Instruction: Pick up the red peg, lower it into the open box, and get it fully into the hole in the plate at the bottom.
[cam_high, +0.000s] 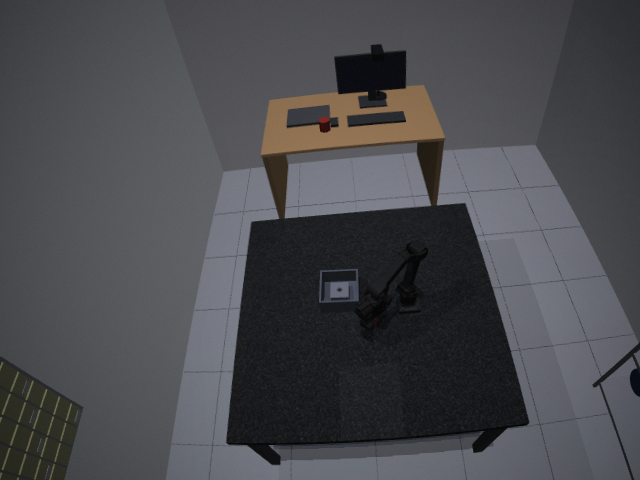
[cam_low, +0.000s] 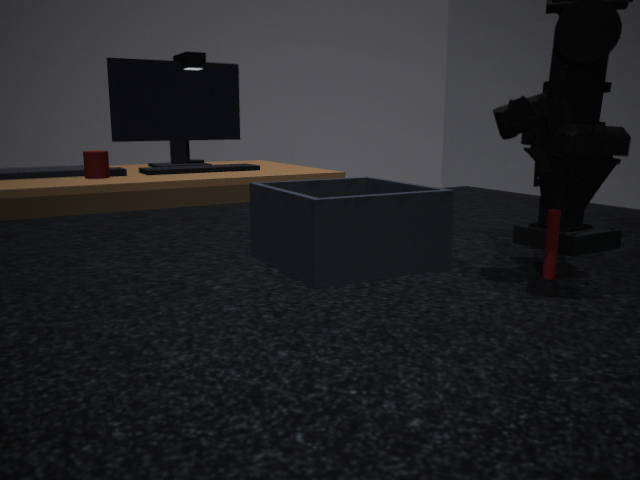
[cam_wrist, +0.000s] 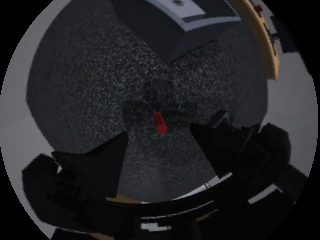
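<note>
Right now my gripper tip is 4 cm above the red peg. From my gripper tip the other things lie so: plate (20 cm to the right, 15 cm ahead, 3 cm below); then grey box (20 cm to the right, 15 cm ahead, 5 cm below).
</note>
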